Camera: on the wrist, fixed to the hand. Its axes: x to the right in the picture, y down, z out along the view.
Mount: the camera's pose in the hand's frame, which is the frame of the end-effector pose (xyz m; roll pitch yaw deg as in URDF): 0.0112 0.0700 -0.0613 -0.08 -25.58 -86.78
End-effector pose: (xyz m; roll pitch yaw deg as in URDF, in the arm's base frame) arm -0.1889 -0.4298 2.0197 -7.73 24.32 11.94
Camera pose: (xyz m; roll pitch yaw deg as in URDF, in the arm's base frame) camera -0.2198 -0.3739 1.9512 -28.53 -28.65 -59.99
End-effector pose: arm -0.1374 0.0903 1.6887 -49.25 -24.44 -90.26
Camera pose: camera -0.1384 0.0416 1.6086 58.50 -63.98 126.21
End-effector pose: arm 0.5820 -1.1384 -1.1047 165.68 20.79 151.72
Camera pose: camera 0.5738 -1.0742 -1.0370 -154.36 38.12 -105.04
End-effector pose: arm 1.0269 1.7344 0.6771 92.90 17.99 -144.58
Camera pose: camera 1.0333 1.6682 0.7431 -34.40 63.11 93.92
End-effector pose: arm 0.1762 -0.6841 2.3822 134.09 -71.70 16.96
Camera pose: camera 0.0965 -0.7133 2.4220 97.21 14.44 36.03
